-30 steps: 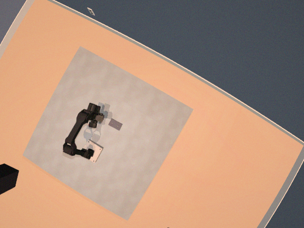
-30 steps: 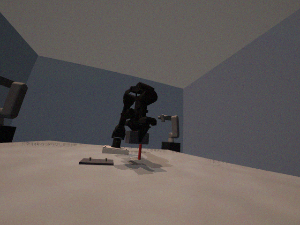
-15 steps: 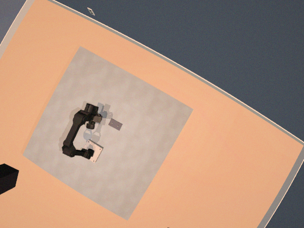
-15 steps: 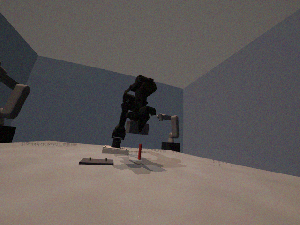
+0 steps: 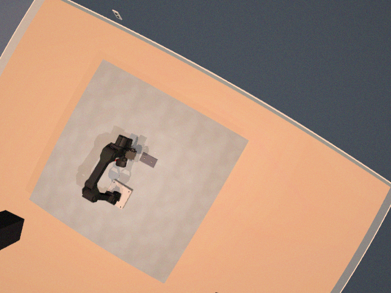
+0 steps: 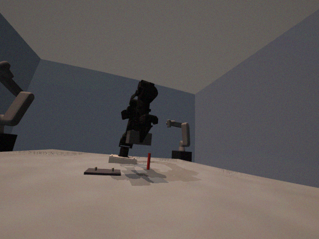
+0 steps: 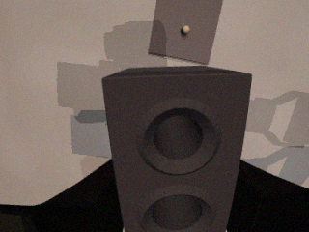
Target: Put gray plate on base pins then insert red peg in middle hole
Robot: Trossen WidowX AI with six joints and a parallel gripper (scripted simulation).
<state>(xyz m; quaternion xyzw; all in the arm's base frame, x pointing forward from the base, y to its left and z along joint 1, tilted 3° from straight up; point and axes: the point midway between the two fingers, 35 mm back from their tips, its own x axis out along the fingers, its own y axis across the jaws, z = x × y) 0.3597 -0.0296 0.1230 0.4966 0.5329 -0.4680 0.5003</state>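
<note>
Right now my gripper tip is 30 mm past the flat base, 110 mm to the left of it and 120 mm above it. Round my gripper tip: red peg: 100 mm behind, 100 mm to the left, 80 mm below; then gray plate: 30 mm above.
</note>
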